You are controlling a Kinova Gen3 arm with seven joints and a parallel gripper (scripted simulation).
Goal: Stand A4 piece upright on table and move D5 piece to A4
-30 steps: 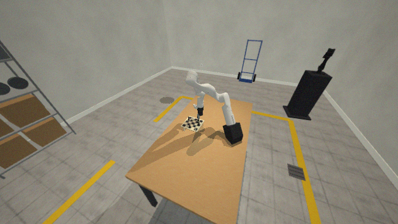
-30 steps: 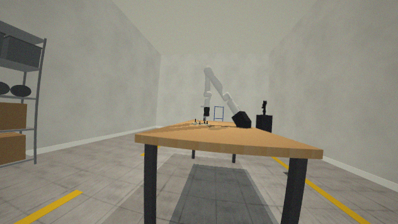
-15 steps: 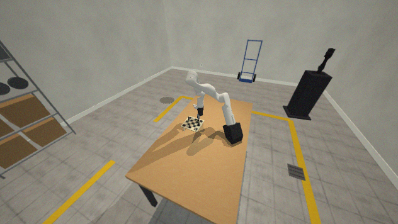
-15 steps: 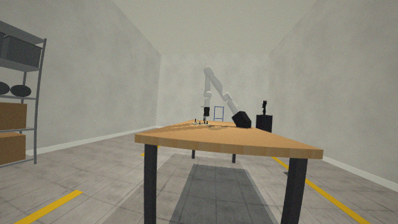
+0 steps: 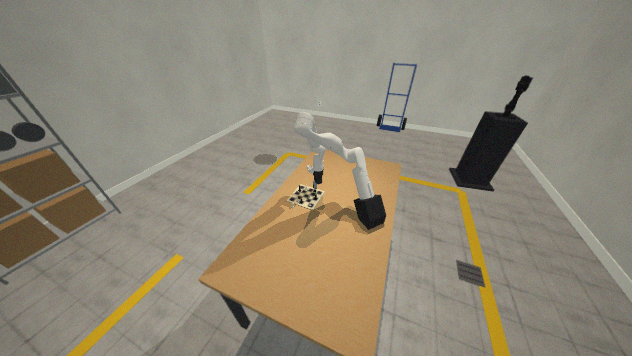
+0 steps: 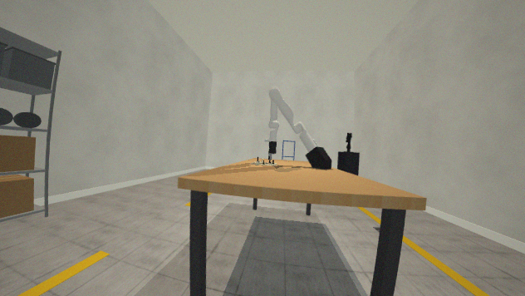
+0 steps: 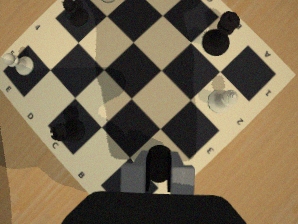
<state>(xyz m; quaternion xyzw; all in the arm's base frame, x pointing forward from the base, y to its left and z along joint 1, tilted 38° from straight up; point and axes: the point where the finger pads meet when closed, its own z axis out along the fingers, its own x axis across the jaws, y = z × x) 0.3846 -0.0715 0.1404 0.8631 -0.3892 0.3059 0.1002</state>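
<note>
Now: hand 70 mm to the right of the small chessboard, 50 mm short of it and 50 mm above it. From my hand the other things lie so: black piece 120 mm ahead, 20 mm to the left, 20 mm below.
</note>
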